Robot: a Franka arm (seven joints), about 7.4 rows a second.
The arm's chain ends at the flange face. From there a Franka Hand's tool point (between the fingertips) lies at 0.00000 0.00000 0.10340 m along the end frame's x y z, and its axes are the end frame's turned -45 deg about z.
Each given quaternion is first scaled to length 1.
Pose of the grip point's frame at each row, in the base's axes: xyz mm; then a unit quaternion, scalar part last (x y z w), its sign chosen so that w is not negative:
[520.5, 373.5, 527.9, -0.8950, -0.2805, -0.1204, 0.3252]
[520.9, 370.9, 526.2, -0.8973, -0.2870, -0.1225, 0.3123]
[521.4, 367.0, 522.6, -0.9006, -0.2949, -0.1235, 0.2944]
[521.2, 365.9, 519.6, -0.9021, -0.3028, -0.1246, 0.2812]
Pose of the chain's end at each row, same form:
[517.1, 306.3, 606.4, -0.9342, 0.0834, 0.0132, 0.3465]
[516.7, 305.7, 606.3, -0.9388, 0.0782, 0.0063, 0.3354]
[516.4, 304.6, 604.9, -0.9449, 0.0722, -0.0014, 0.3193]
[515.6, 305.6, 603.4, -0.9493, 0.0655, -0.0075, 0.3075]

